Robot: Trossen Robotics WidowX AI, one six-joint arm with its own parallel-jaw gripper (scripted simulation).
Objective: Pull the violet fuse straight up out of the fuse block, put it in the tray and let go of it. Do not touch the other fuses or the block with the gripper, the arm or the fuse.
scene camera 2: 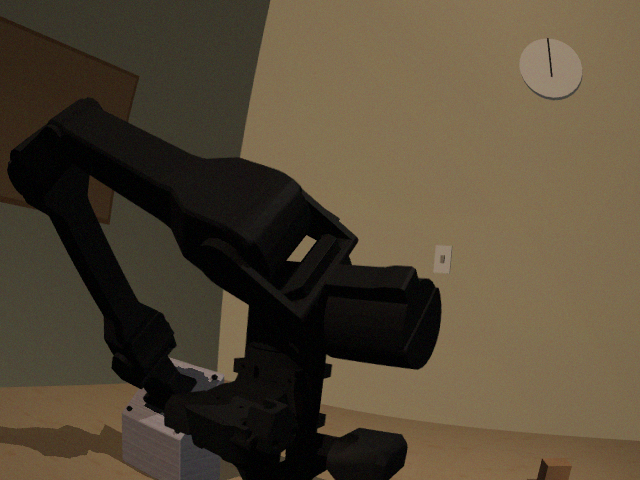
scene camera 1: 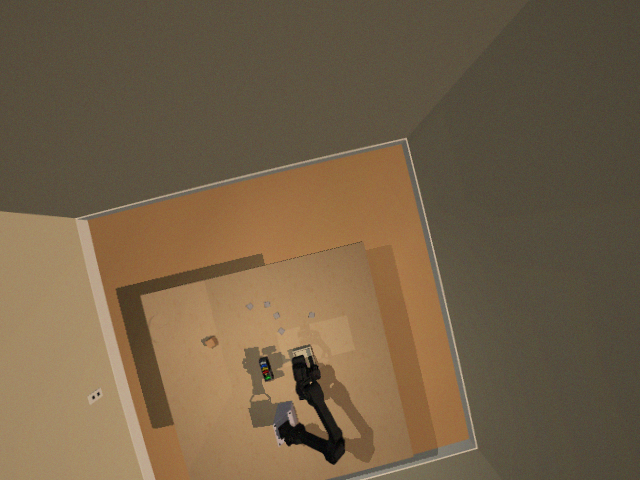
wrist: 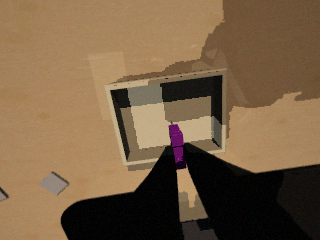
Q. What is my gripper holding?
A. A violet fuse.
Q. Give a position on a tray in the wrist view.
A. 141, 110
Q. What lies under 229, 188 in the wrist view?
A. My gripper.
